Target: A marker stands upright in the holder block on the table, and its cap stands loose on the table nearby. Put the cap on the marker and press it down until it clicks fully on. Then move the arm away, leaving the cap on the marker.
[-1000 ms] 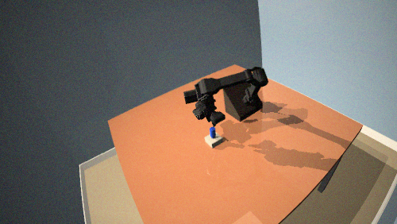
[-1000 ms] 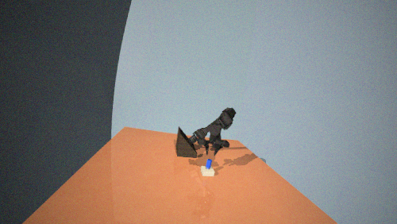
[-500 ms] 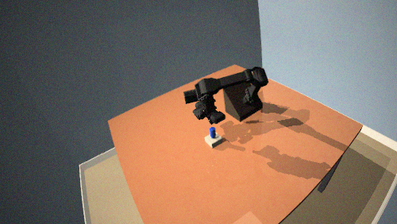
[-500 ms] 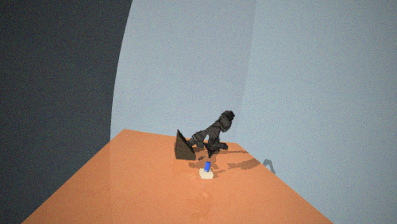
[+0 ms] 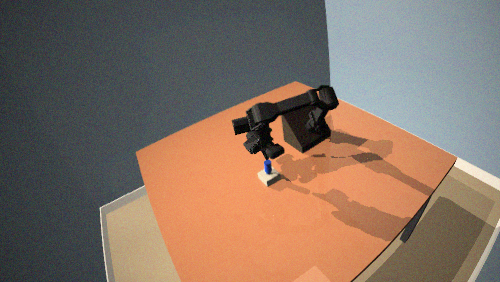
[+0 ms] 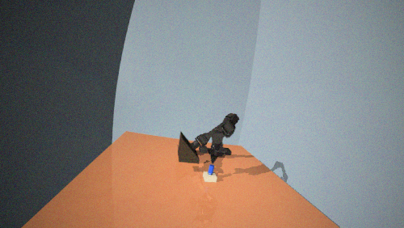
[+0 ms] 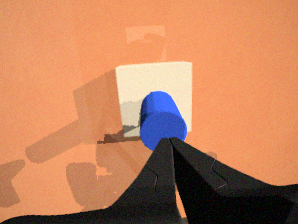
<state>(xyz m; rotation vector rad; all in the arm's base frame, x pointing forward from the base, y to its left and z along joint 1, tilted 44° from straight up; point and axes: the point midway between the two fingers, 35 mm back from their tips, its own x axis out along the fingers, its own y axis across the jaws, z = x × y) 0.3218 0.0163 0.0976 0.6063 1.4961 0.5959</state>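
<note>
Now: the blue cap 4 cm below my gripper tip.
</note>
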